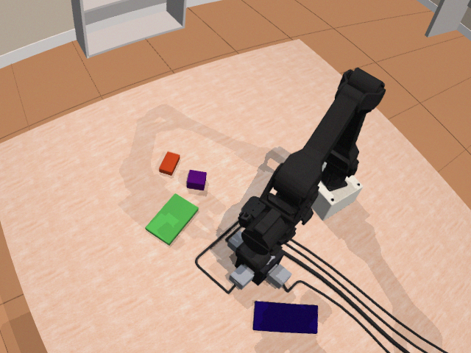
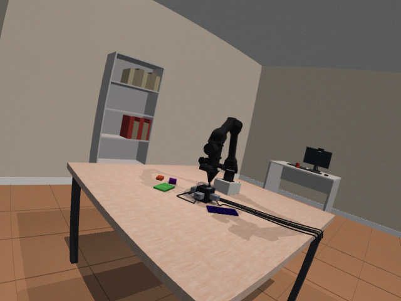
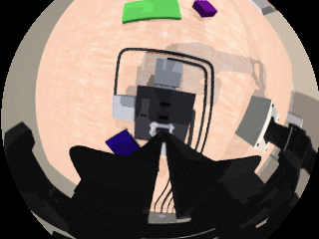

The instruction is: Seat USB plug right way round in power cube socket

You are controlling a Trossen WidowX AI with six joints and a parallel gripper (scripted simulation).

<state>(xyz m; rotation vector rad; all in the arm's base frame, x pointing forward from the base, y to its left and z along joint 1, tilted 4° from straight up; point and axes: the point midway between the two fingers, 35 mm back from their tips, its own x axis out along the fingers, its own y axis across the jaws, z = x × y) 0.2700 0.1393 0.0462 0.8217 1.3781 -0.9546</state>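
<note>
Right now my gripper tip is 40 mm above the grey socket and 10 mm to the right of it. From my gripper tip the other things lie so: green pad 200 mm to the right, 150 mm ahead, 100 mm below; then navy flat block 140 mm to the left, 100 mm below; then USB plug 20 mm below.
</note>
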